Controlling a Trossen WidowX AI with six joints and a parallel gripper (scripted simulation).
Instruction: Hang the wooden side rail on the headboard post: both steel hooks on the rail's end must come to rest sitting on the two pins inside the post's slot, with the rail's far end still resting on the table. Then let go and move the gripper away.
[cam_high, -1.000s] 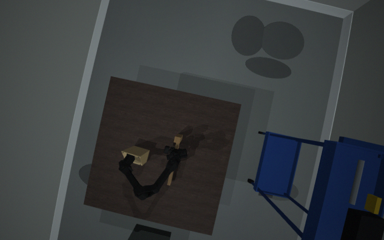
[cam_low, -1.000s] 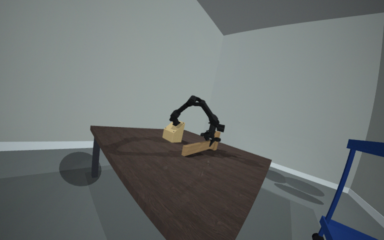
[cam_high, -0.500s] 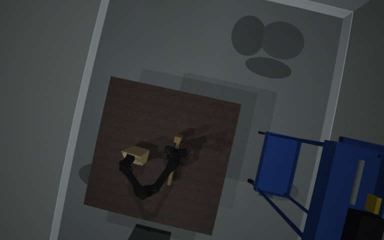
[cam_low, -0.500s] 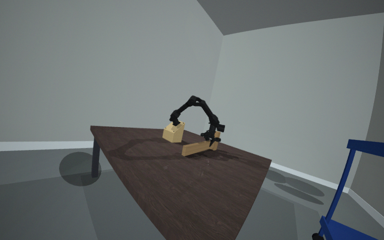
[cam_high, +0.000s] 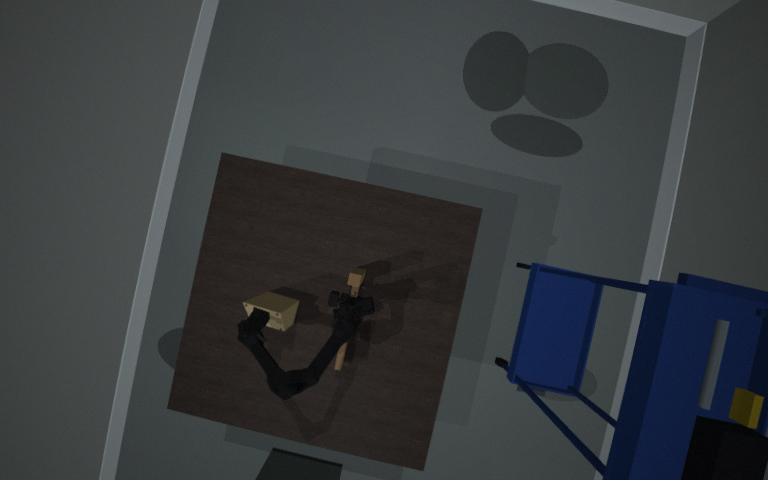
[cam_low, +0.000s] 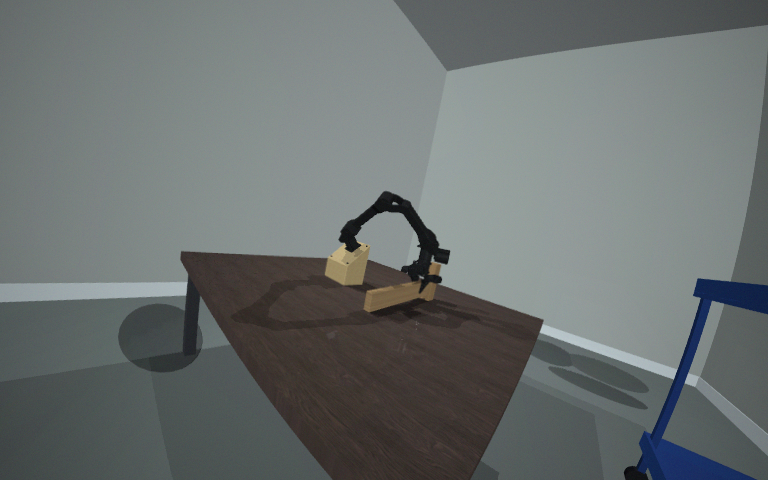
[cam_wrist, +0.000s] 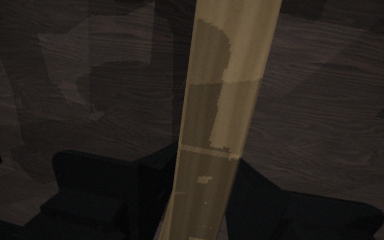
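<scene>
The headboard post lies 2 cm behind my gripper tip, 10 cm to the left of it and 4 cm above it.
</scene>
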